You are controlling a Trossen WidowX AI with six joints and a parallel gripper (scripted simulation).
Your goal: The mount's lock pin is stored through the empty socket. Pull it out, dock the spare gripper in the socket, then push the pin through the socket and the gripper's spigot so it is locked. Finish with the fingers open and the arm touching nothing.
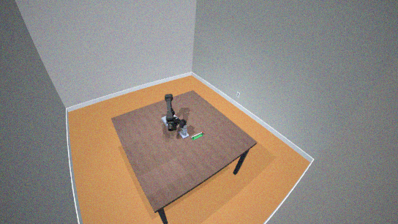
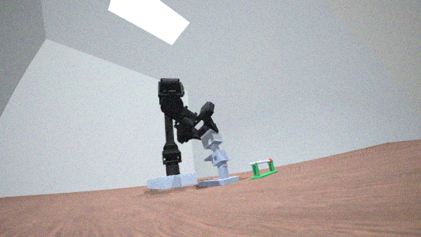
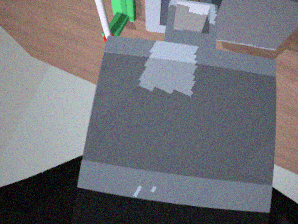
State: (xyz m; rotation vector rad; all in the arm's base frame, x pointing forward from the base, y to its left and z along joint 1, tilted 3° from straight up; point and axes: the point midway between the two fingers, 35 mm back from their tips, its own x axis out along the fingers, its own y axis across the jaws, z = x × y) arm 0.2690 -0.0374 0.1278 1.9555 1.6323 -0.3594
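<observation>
Now: gripper tip 140 mm above the cradle, 130 mm short of it and 80 mm to the right of it. Round my gripper tip: spare gripper: 20 mm to the right, 10 mm below; grey mount: 110 mm below, 10 mm to the right, 10 mm ahead.
</observation>
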